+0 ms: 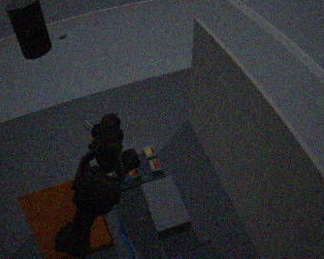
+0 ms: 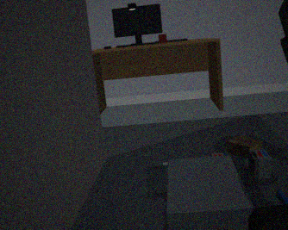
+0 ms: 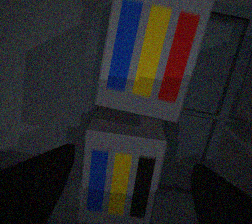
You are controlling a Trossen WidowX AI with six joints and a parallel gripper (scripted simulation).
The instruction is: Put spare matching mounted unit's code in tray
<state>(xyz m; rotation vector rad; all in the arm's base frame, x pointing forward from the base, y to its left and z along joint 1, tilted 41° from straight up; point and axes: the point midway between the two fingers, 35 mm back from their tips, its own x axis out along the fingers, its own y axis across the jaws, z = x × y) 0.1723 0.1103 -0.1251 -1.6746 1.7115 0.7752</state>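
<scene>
Now: gripper tip 1 cm past the spare block. Also, from my gripper tip: tall panel 34 cm ahead, 19 cm to the right, 19 cm above; then grey mounted unit 16 cm to the right, 11 cm ahead, 1 cm above; then pale grey tray 38 cm to the right, 15 cm ahead, 3 cm below.
</scene>
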